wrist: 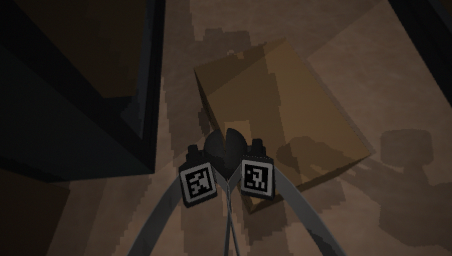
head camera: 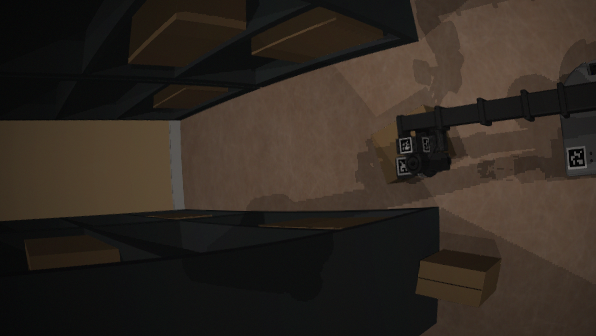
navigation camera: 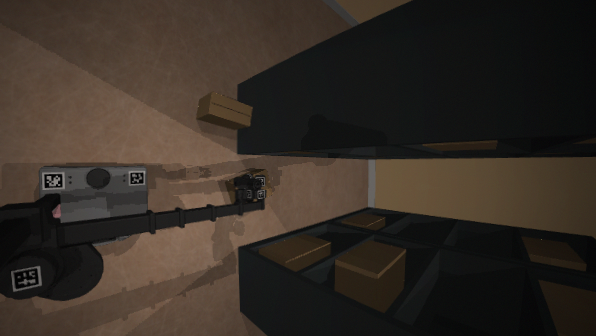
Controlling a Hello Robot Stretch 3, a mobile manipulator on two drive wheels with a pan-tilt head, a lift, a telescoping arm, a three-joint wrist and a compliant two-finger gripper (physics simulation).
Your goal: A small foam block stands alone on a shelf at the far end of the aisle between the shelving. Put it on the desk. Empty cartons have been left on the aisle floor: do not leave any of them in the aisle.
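Places are measured from the robot's base along level axes (x back, y up, z left), in centimetres.
Pixels of known places: gripper, between the fingertips: (wrist: 226,147) (navigation camera: 251,178); robot's base, origin of its link: (navigation camera: 98,177).
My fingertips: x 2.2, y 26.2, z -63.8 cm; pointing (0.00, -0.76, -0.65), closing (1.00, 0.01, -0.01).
Note:
For each thing: its middle in the pictures, then the offset to it from my fingertips.
- tan carton, middle of its body: (wrist: 267,123) (head camera: 413,145) (navigation camera: 249,188) dz -12.0, dx +7.6, dy -20.2 cm
- second carton, middle of its body: (head camera: 460,276) (navigation camera: 224,112) dz +7.0, dx -37.6, dy -17.2 cm
- box, middle of its body: (head camera: 71,288) (navigation camera: 462,118) dz -64.3, dx -30.8, dy +86.3 cm
A tan carton (head camera: 385,145) (navigation camera: 268,181) (wrist: 295,100) lies on the floor at the mouth of the aisle, turned at an angle and partly hidden by my gripper in the head and navigation views. My gripper (head camera: 404,156) (navigation camera: 260,187) (wrist: 226,147) points down over it, fingertips together and holding nothing; in the wrist view they overlap the carton's left edge. I cannot tell whether they touch it. A second carton (head camera: 450,280) (navigation camera: 225,110) (wrist: 30,215) sits by the end of one shelving unit. The foam block and the desk do not show.
Dark shelving (head camera: 350,270) (navigation camera: 425,75) flanks one side of the aisle, with more shelving (head camera: 407,22) (navigation camera: 250,285) opposite. Both hold brown boxes, such as one box (head camera: 72,252) and another (navigation camera: 370,280). A tan wall (head camera: 85,170) (navigation camera: 475,190) closes the far end. My arm (head camera: 505,107) (navigation camera: 195,215) is extended.

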